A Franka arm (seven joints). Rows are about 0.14 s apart.
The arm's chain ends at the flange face. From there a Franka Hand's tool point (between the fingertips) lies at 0.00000 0.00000 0.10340 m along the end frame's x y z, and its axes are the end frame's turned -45 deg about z.
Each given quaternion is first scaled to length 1.
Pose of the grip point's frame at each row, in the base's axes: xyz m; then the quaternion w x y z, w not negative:
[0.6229, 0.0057, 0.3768, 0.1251, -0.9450, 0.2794, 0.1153]
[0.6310, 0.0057, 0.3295, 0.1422, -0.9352, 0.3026, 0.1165]
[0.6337, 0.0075, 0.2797, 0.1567, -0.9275, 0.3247, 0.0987]
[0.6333, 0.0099, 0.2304, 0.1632, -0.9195, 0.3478, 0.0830]
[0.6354, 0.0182, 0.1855, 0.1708, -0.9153, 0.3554, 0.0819]
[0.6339, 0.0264, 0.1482, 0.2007, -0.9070, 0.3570, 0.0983]
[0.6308, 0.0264, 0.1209, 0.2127, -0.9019, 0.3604, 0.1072]
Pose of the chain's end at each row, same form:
[0.6382, -0.0254, 0.4742, 0.0715, -0.7661, 0.6198, 0.1544]
[0.6446, -0.0291, 0.4259, 0.0868, -0.7482, 0.6375, 0.1621]
[0.6421, -0.0292, 0.3760, 0.1070, -0.7326, 0.6549, 0.1512]
[0.6373, -0.0271, 0.3269, 0.1190, -0.7164, 0.6732, 0.1391]
[0.6383, -0.0202, 0.2815, 0.1265, -0.7096, 0.6786, 0.1410]
[0.6375, -0.0185, 0.2413, 0.1478, -0.7013, 0.6769, 0.1676]
[0.6349, -0.0213, 0.2126, 0.1555, -0.6953, 0.6781, 0.1804]

